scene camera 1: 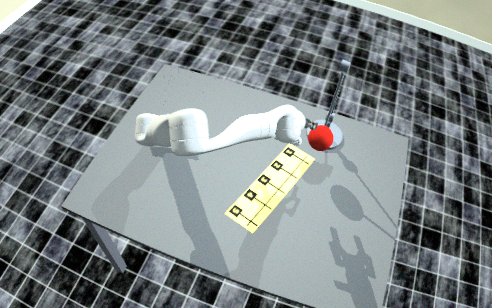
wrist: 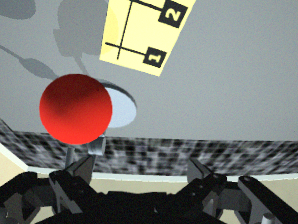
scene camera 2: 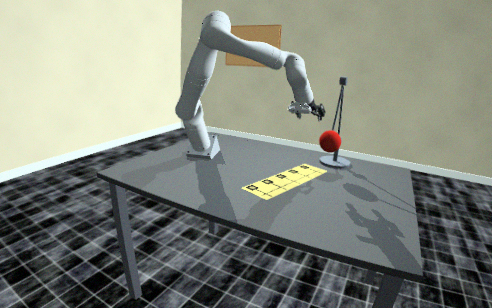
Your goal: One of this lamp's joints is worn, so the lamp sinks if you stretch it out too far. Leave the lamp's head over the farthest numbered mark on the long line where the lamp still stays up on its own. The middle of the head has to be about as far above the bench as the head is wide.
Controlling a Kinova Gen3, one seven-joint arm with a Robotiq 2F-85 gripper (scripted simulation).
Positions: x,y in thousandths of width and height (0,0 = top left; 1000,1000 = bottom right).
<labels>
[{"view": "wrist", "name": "my gripper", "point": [468,757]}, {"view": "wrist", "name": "round grey base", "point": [418,475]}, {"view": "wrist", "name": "red ball head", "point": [253,484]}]
</labels>
